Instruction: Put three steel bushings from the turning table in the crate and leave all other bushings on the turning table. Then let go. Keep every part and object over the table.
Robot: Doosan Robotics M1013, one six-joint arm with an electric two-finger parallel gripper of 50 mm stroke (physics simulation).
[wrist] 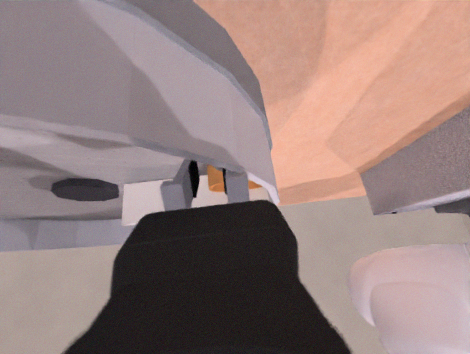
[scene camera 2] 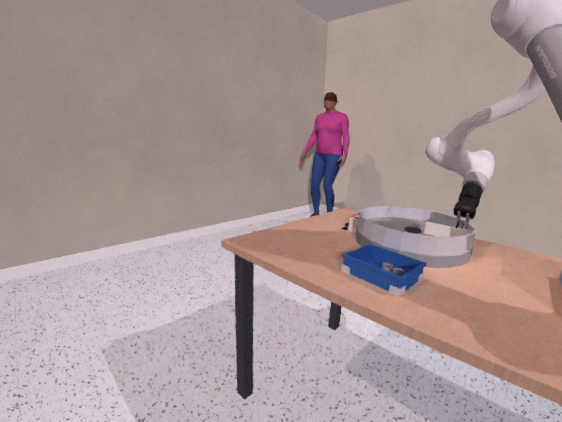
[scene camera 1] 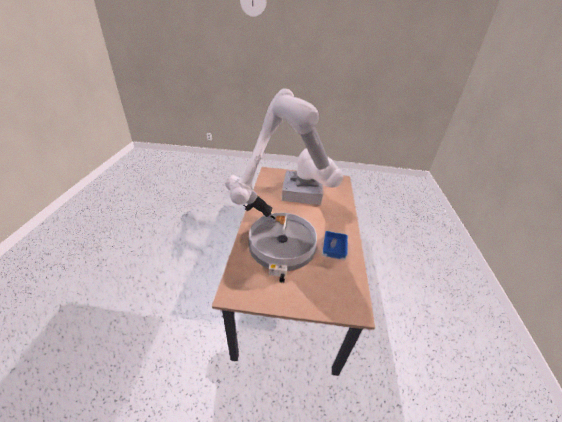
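Seen in the pictures: gripper, fingertip midpoint: (wrist: 210, 166) (scene camera 1: 274, 220); arm's base, link origin: (scene camera 1: 305, 180).
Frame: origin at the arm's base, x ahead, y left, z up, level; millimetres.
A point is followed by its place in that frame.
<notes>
The turning table (scene camera 1: 295, 261) {x 829, y -173, z -29 mm} (scene camera 2: 415, 244) {x 594, y -24, z -30 mm} (wrist: 195, 112) {x 454, y -349, z -21 mm} is a round grey pan with a high wall. Orange bushings (scene camera 1: 280, 219) {x 464, y -237, z -22 mm} (wrist: 216, 179) {x 474, y -238, z -27 mm} stand in it beside a white divider (scene camera 2: 440, 229) {x 532, y -209, z -15 mm} (wrist: 142, 200) {x 564, y -223, z -23 mm}. The wall hides part of them in the wrist view, and no steel bushing shows in the pan. My gripper (scene camera 1: 274, 217) {x 469, y -277, z -24 mm} (scene camera 2: 462, 225) {x 469, y -277, z -24 mm} (wrist: 210, 166) {x 469, y -277, z -24 mm} is part open with nothing between its fingers. Its fingertips are inside the pan's rim, close to the orange bushings. The blue crate (scene camera 1: 346, 247) {x 699, y 168, z -56 mm} (scene camera 2: 369, 274) {x 679, y 174, z -76 mm} holds grey steel bushings; two (scene camera 2: 387, 266) {x 650, y 84, z -79 mm} (scene camera 2: 398, 271) {x 615, y 100, z -79 mm} can be made out.
A small white box (scene camera 1: 278, 270) {x 876, y -273, z -50 mm} with a yellow mark and a black part stands at the pan's front. The arm's grey base block (scene camera 1: 302, 195) {x 170, y -48, z -29 mm} stands at the back of the wooden table (scene camera 1: 320, 300) {x 1044, y -55, z -100 mm}. A person (scene camera 2: 330, 135) in a pink top stands by the far wall.
</notes>
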